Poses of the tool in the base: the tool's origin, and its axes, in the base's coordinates. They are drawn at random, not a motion.
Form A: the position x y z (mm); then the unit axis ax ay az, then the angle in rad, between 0 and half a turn.
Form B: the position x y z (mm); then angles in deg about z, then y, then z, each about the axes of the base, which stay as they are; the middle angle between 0 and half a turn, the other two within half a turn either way. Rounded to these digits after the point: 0 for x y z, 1 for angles.
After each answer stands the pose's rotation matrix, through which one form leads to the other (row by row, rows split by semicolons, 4 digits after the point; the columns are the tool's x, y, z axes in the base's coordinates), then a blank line. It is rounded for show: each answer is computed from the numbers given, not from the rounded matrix.
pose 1, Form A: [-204, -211, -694, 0.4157, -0.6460, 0.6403, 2.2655]
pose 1, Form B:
[-204, -211, -694, -158.9, 88.2, -93.4]
-0.3568 -0.9323 -0.0597; 0.0515 0.0442 -0.9977; 0.9328 -0.3590 0.0322

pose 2, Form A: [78, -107, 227, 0.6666, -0.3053, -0.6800, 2.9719]
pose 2, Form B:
[78, -107, 227, 31.7, 93.9, 162.5]
-0.1033 -0.2893 -0.9517; -0.5190 -0.8006 0.2997; -0.8485 0.5248 -0.0674

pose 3, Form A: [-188, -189, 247, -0.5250, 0.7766, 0.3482, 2.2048]
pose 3, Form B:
[-188, -189, 247, 0.5, 113.5, 68.6]
-0.1535 -0.9298 0.3346; -0.3687 0.3680 0.8536; -0.9168 0.0076 -0.3993

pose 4, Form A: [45, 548, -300, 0.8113, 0.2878, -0.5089, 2.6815]
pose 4, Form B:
[45, 548, -300, 5.2, 113.9, -135.8]
0.3519 0.6687 -0.6550; 0.2167 -0.7390 -0.6379; -0.9106 0.0826 -0.4050

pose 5, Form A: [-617, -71, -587, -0.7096, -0.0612, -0.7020, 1.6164]
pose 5, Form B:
[-617, -71, -587, -131.2, 62.0, 58.6]
0.4809 0.7466 0.4597; -0.6558 -0.0417 0.7538; 0.5819 -0.6639 0.4696

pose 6, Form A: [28, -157, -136, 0.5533, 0.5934, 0.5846, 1.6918]
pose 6, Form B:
[28, -157, -136, 76.4, 74.8, -9.6]
0.2224 -0.2124 0.9516; 0.9483 0.2739 -0.1605; -0.2266 0.9380 0.2623

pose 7, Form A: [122, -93, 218, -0.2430, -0.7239, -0.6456, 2.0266]
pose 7, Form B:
[122, -93, 218, 152.6, 80.8, 115.4]
-0.3551 0.8331 -0.4241; -0.3264 0.3146 0.8914; 0.8760 0.4549 0.1602

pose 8, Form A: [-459, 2, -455, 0.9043, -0.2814, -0.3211, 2.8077]
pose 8, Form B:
[-459, 2, -455, 45.0, 138.1, -169.6]
0.6455 -0.3896 -0.6569; -0.6001 -0.7908 -0.1206; -0.4725 0.4721 -0.7443

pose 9, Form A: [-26, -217, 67, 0.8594, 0.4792, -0.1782, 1.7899]
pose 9, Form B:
[-26, -217, 67, 48.3, 100.3, -73.4]
0.6818 0.6753 0.2813; 0.3274 0.0622 -0.9428; -0.6542 0.7349 -0.1787

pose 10, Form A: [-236, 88, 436, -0.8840, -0.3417, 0.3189, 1.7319]
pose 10, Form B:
[-236, 88, 436, -90.6, 92.4, 131.7]
0.7465 0.0358 -0.6644; 0.6653 -0.0249 0.7461; 0.0101 -0.9990 -0.0424

